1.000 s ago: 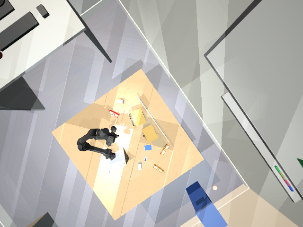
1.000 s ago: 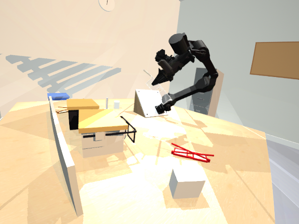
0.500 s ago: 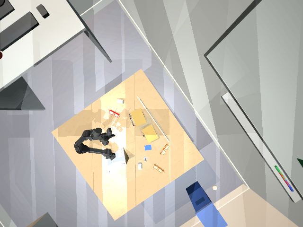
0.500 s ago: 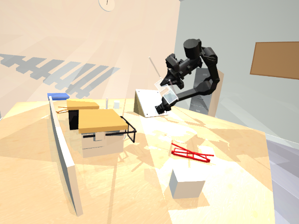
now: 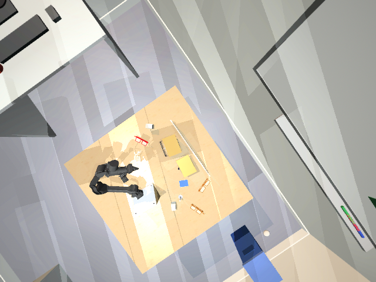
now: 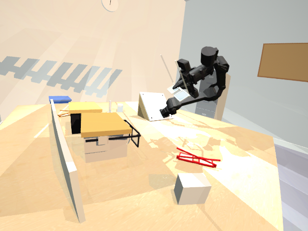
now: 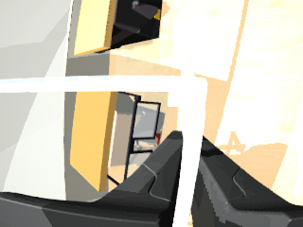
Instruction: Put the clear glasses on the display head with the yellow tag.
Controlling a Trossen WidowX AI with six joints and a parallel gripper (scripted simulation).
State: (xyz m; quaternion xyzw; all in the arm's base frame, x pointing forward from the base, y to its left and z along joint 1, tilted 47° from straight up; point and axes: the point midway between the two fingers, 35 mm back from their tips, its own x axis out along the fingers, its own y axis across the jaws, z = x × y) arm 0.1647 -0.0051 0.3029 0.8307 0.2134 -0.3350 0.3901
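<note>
The blue block is 180 mm ahead of my gripper tip, 350 mm to the right of it and 210 mm below it. From my gripper tip the other things lie so: low white wall 430 mm ahead, 110 mm to the right, 160 mm below.
</note>
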